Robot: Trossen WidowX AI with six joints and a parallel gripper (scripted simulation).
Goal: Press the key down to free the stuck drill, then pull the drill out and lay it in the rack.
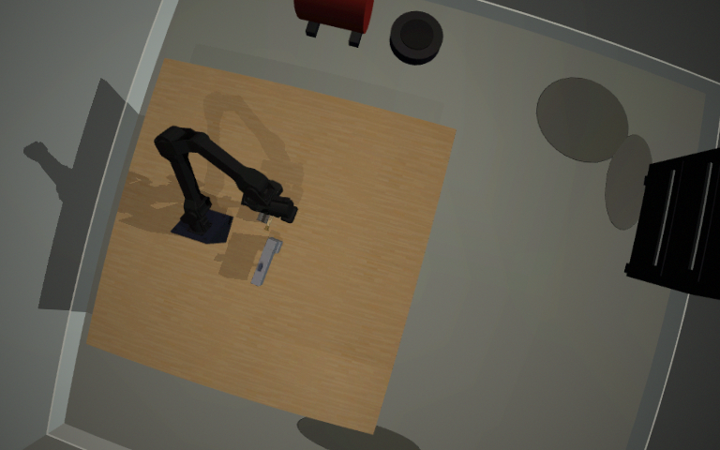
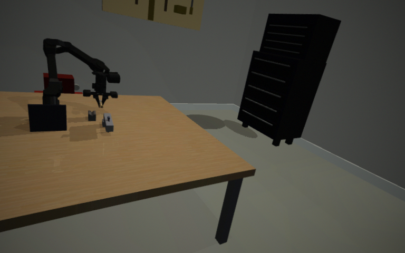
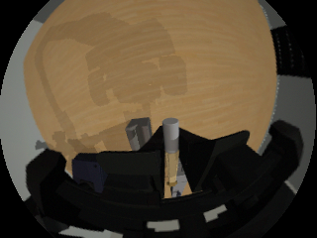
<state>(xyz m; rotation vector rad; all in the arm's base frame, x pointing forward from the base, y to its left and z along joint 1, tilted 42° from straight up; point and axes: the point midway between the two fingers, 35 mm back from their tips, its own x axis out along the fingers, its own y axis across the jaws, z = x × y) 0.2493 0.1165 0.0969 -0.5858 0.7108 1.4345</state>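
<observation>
Right now the drill is 40 mm to the right of my gripper tip and 30 mm above it. Also, from my gripper tip: dark key: 230 mm to the right, 10 mm below, 10 mm ahead; then grey holder block: 210 mm to the right, 20 mm below, 10 mm ahead; then rack: 50 mm behind, 40 mm below, 30 mm to the right.
</observation>
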